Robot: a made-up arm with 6 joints.
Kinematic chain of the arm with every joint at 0, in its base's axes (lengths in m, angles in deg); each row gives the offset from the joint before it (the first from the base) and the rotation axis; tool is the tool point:
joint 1: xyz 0 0 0.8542 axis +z
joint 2: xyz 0.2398 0 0 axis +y
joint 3: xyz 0 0 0.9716 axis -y
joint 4: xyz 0 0 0.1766 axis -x
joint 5: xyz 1.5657 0 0 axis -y
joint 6: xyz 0.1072 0 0 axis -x
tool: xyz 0 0 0
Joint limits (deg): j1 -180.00..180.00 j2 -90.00..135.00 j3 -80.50..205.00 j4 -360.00..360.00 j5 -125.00..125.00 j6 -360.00..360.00
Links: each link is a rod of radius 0.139 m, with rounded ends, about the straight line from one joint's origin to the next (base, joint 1, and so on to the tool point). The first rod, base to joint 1, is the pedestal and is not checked.
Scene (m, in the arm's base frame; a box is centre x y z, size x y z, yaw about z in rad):
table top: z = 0
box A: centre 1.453 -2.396 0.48 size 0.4 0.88 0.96 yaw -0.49
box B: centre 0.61 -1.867 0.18 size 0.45 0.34 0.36 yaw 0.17
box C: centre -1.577 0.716 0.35 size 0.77 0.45 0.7 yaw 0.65
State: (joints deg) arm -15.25 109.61 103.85 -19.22 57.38 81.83
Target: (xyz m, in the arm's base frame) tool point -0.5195 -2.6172 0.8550
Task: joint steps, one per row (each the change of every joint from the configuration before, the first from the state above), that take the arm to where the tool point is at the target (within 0.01 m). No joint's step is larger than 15 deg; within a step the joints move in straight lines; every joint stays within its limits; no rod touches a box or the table.
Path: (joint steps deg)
1: -11.63 -8.20 13.39 -2.46 5.06 -3.68
2: -11.64 -8.20 13.39 -2.45 5.05 -3.68
3: -11.63 -8.20 13.39 -2.46 5.06 -3.68
4: -11.63 -8.20 13.38 -2.45 5.05 -3.68
5: -11.63 -8.20 13.39 -2.46 5.06 -3.68
6: -6.76 12.34 -11.49 2.41 -4.76 4.60
7: -6.77 12.34 -11.49 2.40 -4.75 4.60
8: -6.76 12.33 -11.50 2.41 -4.75 4.60
9: -6.76 12.34 -11.49 2.41 -4.76 4.60

